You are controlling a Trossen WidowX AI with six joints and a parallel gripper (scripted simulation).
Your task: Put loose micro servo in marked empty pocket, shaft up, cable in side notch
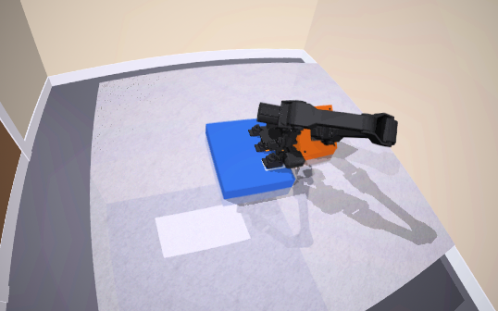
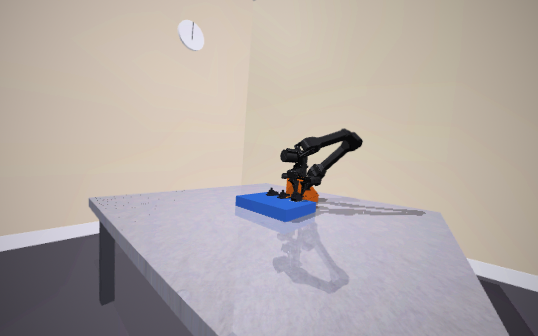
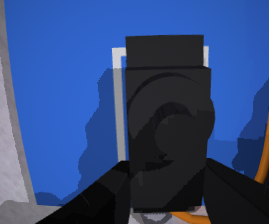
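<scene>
Now: gripper tip 12 cm short of the blue deck, 7 cm to the left of it and 5 cm above it.
</scene>
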